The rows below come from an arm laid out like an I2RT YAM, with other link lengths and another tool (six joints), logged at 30 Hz.
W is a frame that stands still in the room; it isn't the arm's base.
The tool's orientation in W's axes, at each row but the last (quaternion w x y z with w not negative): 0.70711, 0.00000, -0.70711, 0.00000; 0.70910, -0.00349, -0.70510, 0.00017; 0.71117, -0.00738, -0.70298, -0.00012; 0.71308, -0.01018, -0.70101, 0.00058; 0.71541, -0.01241, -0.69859, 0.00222; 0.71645, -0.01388, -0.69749, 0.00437
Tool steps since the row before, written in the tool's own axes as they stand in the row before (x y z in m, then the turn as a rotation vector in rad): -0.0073, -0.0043, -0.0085, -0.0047, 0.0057, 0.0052; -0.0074, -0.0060, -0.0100, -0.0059, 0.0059, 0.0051; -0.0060, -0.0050, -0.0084, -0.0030, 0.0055, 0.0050; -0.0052, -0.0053, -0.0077, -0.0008, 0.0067, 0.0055; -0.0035, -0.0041, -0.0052, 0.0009, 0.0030, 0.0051; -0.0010, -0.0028, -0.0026, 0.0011, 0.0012, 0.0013
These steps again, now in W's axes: 0.0085, -0.0043, -0.0073, -0.0052, 0.0057, -0.0047; 0.0099, -0.0061, -0.0074, -0.0051, 0.0059, -0.0059; 0.0083, -0.0052, -0.0060, -0.0050, 0.0055, -0.0030; 0.0075, -0.0055, -0.0052, -0.0054, 0.0068, -0.0008; 0.0051, -0.0042, -0.0035, -0.0050, 0.0031, 0.0010; 0.0025, -0.0029, -0.0010, -0.0013, 0.0012, 0.0011
